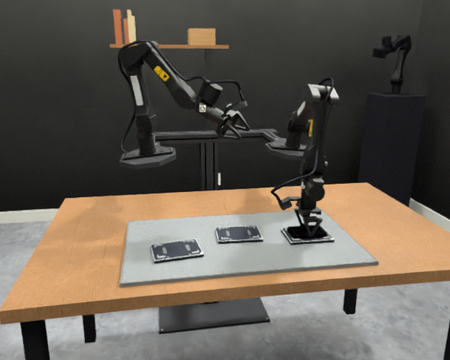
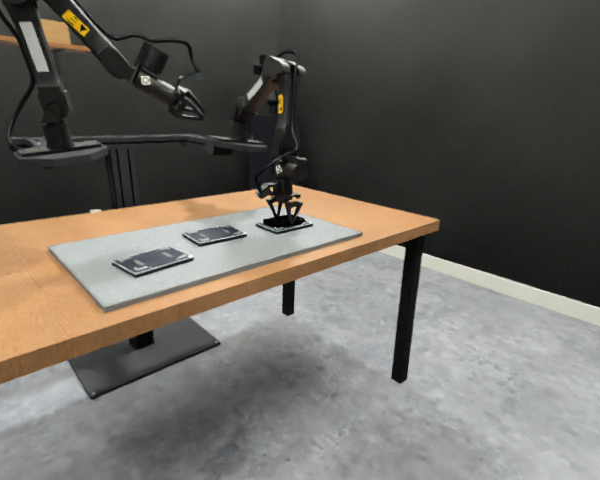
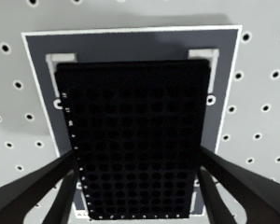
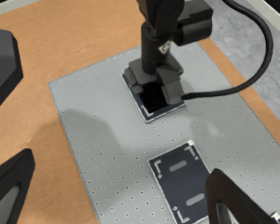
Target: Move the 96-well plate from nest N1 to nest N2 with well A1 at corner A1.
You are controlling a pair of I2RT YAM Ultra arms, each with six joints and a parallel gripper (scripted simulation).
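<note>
My left gripper is now 250 mm to the left of the plate nest, 50 mm past it and 20 mm above it. The rest, counted from my left hand: black 96-well plate 10 mm below.
</note>
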